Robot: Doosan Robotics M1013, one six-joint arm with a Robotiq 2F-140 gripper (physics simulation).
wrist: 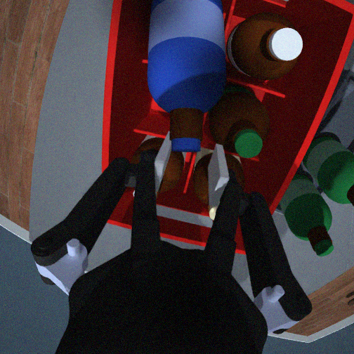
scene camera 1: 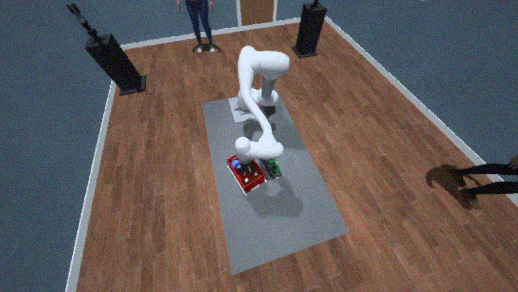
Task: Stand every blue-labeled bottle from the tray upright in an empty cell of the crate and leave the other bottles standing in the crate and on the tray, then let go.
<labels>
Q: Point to a green bottle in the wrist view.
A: At 308,216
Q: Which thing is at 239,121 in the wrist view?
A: A green-capped brown bottle.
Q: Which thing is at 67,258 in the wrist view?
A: The gripper.
</labels>
